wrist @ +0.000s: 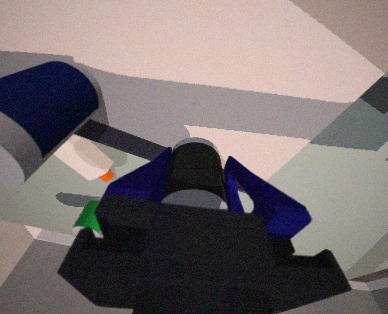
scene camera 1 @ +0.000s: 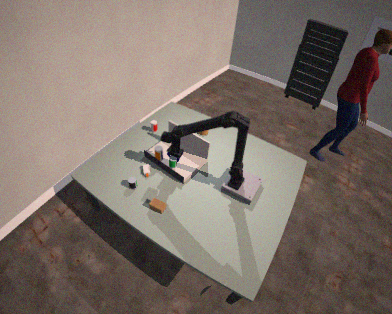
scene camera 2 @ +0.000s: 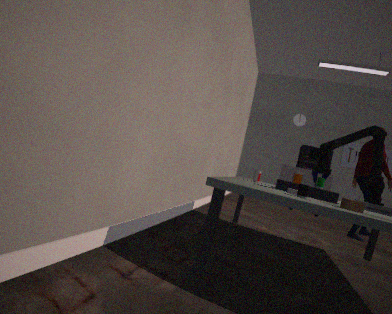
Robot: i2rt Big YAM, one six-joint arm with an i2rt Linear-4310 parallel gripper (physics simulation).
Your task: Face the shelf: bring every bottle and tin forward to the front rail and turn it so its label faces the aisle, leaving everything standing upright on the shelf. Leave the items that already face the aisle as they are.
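Seen in the pictures: gripper, fingertip midpoint: (wrist: 199,157) (scene camera 1: 174,160) (scene camera 2: 317,183); arm's base at its link origin: (scene camera 1: 235,182) (scene camera 2: 373,203).
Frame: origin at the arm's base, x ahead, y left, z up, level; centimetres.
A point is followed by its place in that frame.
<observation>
My gripper (scene camera 1: 174,155) {y 11.5, x 44.1, z 4.5 cm} (scene camera 2: 321,174) (wrist: 199,157) {y 11.5, x 44.1, z 4.5 cm} is shut on a black tin (scene camera 1: 172,163) {y 16.4, x 42.4, z 6.7 cm} (scene camera 2: 320,182) {y 16.7, x 44.0, z 5.5 cm} (wrist: 196,167) {y 11.2, x 44.4, z 6.1 cm} with grey ends. The tin's green label faces the front rail side in the first scene view. The tin is roughly upright over the shelf near the rail; whether its base touches is hidden. A navy bottle (scene camera 1: 158,153) {y 14.3, x 56.5, z 6.5 cm} (scene camera 2: 298,178) {y 15.1, x 58.0, z 4.9 cm} (wrist: 55,100) {y 10.1, x 56.0, z 4.3 cm} with an orange label stands near the front rail at the shelf's left; its orange side shows in both scene views. The shelf has a pale floor and a dark front rail (scene camera 1: 165,168) {y 16.7, x 48.6, z -2.3 cm} (scene camera 2: 319,193) {y 17.2, x 43.2, z -1.5 cm} (wrist: 127,141) {y 15.9, x 51.7, z 0.0 cm}.
On the table (scene camera 1: 205,225) {y 38.2, x 1.6, z -5.3 cm}: a red and white item (scene camera 1: 154,126) {y -13.7, x 84.2, z 1.2 cm} (scene camera 2: 259,176) {y -13.8, x 84.2, z -0.1 cm} beyond the shelf, a white item with an orange tip (scene camera 1: 146,170) {y 26.3, x 58.7, z -2.5 cm} (wrist: 87,157) {y 23.5, x 58.3, z -2.6 cm}, a dark can with green (scene camera 1: 132,183) {y 43.3, x 56.3, z 1.4 cm} (wrist: 90,216) {y 38.7, x 58.2, z -0.6 cm}, and an orange-brown block (scene camera 1: 158,205) {y 45.5, x 32.2, z -0.3 cm} (scene camera 2: 352,204) {y 48.0, x 35.0, z -2.4 cm}. The grey back panel (scene camera 1: 192,142) {y -10.7, x 43.5, z 6.2 cm} rises behind the tin.
</observation>
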